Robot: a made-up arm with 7 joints. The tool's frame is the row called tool. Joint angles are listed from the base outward.
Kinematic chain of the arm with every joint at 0, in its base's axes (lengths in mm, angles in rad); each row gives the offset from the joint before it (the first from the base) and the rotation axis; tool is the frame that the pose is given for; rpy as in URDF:
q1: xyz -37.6 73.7 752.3 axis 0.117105 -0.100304 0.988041
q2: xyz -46.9 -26.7 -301 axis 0.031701 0.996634 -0.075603
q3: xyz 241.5 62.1 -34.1 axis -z
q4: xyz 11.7 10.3 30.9 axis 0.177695 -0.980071 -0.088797
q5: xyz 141.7 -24.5 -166 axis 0.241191 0.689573 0.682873
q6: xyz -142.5 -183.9 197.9 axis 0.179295 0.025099 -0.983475
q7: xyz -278.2 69.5 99 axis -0.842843 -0.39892 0.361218
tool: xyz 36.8 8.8 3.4 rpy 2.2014 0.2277 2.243
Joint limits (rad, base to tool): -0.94..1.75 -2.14..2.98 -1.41..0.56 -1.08..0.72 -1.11..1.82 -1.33..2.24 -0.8..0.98
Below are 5 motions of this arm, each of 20 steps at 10 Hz.
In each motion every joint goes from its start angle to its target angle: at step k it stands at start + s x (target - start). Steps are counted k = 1, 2, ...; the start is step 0. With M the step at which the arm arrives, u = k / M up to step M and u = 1 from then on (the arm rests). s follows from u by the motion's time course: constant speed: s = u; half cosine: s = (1 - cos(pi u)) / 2; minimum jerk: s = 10 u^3 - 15 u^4 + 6 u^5.
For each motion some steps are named. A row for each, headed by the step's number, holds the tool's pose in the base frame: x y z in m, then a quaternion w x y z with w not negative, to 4 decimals.
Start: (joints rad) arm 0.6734 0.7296 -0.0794 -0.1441 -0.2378 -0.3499 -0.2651
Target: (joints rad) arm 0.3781 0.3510 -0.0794 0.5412 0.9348 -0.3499 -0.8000
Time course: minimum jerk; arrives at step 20
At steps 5, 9, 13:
5: 0.0694 -0.0247 0.5448 0.2084 -0.1386 -0.9233 -0.2913
9: 0.1880 -0.0898 0.5108 0.2997 -0.1658 -0.8648 -0.3671
13: 0.3291 -0.1483 0.4933 0.3939 -0.1471 -0.8090 -0.4107

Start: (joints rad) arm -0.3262 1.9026 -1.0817 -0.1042 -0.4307 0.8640 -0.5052
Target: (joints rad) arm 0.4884 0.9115 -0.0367 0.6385 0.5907 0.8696 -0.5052
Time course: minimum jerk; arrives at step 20
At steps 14, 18, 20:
14: 0.1764 0.0612 0.3910 0.1419 -0.7373 -0.6357 -0.1792
18: 0.2060 0.0828 0.4418 0.1061 -0.6824 -0.6786 -0.2503
20: 0.2072 0.0841 0.4450 0.1043 -0.6790 -0.6807 -0.2543

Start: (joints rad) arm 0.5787 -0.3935 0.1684 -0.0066 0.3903 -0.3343 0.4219
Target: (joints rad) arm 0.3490 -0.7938 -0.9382 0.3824 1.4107 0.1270 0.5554
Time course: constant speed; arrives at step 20
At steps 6, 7, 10, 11, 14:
6: 0.2169 -0.1204 0.7905 0.2334 -0.4470 0.7431 0.4398
7: 0.2325 -0.1074 0.8171 0.2244 -0.4745 0.7357 0.4281
10: 0.2615 -0.0540 0.9005 0.1965 -0.5539 0.7131 0.3822
11: 0.2648 -0.0319 0.9283 0.1870 -0.5791 0.7054 0.3634
14: 0.2545 0.0456 1.0074 0.1585 -0.6499 0.6813 0.2971

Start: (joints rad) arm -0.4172 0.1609 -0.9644 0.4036 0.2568 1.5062 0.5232
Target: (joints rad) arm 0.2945 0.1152 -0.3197 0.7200 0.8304 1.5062 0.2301
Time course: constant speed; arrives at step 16
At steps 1, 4, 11, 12, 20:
1: 0.2271 0.0072 0.6241 0.2938 0.5822 0.7255 0.2198
4: 0.2512 0.0316 0.6391 0.2773 0.5652 0.7353 0.2508
11: 0.2865 0.0962 0.6803 0.2371 0.5206 0.7555 0.3195
12: 0.2890 0.1058 0.6869 0.2311 0.5137 0.7580 0.3288
20: 0.2924 0.1445 0.7146 0.2070 0.4852 0.7675 0.3643

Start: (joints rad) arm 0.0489 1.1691 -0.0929 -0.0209 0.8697 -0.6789 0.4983
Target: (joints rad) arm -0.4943 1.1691 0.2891 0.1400 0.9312 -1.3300 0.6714
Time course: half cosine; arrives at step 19
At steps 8, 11, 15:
8: 0.0893 -0.4612 0.1104 0.3525 -0.0587 -0.6189 -0.6994
11: -0.0227 -0.5080 0.1309 0.2509 -0.0715 -0.6135 -0.7454
15: -0.1512 -0.5323 0.1582 0.1341 -0.0793 -0.6104 -0.7766

